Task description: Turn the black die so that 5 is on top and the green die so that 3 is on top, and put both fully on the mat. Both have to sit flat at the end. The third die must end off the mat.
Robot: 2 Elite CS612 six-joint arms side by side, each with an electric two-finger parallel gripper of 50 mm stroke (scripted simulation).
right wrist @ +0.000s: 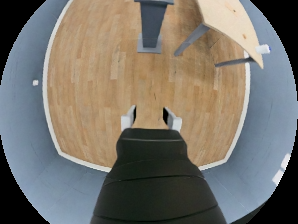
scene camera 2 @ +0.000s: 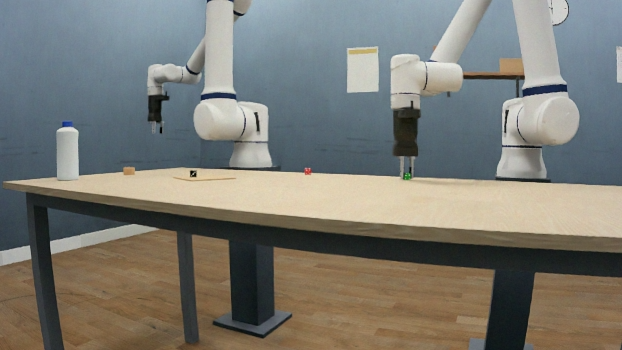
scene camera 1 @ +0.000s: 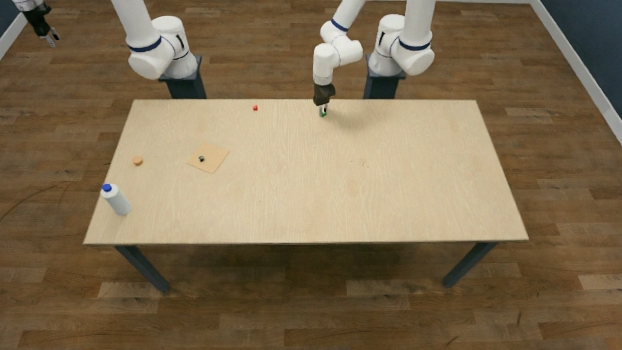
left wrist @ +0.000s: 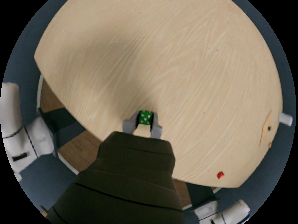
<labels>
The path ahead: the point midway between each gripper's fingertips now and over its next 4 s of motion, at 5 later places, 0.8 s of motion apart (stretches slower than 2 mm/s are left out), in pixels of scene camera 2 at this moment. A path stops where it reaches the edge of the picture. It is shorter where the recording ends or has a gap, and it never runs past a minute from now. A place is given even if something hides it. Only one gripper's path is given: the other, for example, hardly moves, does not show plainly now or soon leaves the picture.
My left gripper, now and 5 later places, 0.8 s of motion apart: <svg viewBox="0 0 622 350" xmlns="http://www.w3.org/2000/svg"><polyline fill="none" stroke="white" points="406,178 406,151 407,144 407,146 405,147 404,148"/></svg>
</labels>
